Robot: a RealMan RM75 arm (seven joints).
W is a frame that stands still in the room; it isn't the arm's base.
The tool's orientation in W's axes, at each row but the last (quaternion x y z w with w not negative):
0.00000 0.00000 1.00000 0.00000
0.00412 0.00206 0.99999 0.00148
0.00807 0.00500 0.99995 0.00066
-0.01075 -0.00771 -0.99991 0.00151
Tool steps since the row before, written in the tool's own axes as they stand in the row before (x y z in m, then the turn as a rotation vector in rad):
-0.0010 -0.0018 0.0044 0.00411 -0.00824 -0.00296
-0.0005 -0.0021 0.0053 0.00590 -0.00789 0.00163
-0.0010 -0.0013 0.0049 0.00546 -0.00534 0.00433
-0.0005 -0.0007 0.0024 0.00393 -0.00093 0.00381
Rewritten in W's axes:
0.0010 0.0018 0.0044 -0.00411 0.00824 -0.00296
0.0005 0.0021 0.0053 -0.00586 0.00791 0.00165
0.0011 0.0013 0.0049 -0.00538 0.00539 0.00436
0.0005 0.0007 0.0024 -0.00385 0.00098 0.00388

